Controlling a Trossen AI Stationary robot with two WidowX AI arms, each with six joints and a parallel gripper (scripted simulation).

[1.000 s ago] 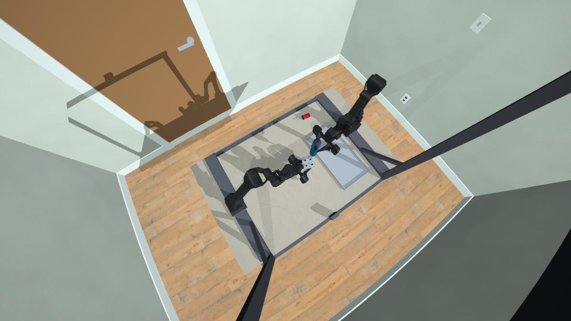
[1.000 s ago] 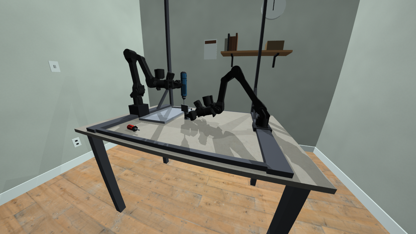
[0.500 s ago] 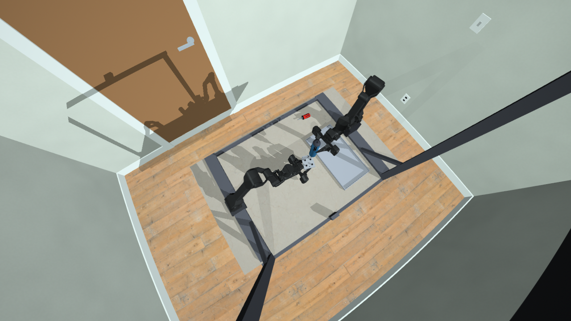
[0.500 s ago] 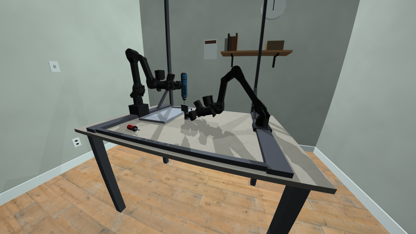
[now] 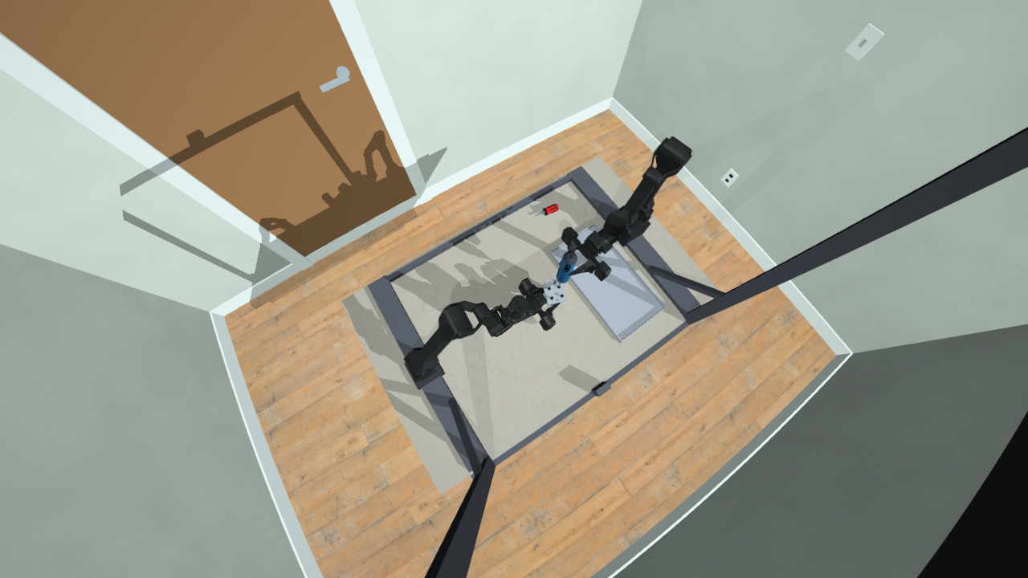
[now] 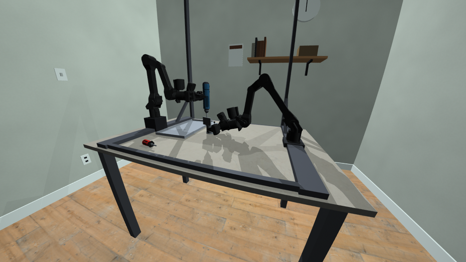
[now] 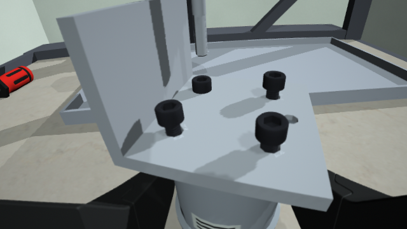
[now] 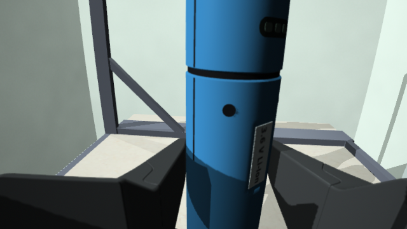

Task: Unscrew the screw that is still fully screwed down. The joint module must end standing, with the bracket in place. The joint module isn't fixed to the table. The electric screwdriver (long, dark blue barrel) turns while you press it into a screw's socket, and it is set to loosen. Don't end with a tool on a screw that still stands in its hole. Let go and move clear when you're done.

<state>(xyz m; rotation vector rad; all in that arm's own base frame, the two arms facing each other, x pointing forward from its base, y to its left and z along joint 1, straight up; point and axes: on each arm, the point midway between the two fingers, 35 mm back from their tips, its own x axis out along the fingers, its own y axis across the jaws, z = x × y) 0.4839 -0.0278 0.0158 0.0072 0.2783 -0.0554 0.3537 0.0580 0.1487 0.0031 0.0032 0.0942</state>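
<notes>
Right now the grey joint module is 3 cm to the right of my left hand and 1 cm below it. Round my left hand: grey l-shaped bracket: 3 cm to the right, 3 cm above; shallow grey tray: 23 cm to the right, 6 cm behind, 3 cm below; black screw: 5 cm to the right, 3 cm above, 1 cm ahead.
</notes>
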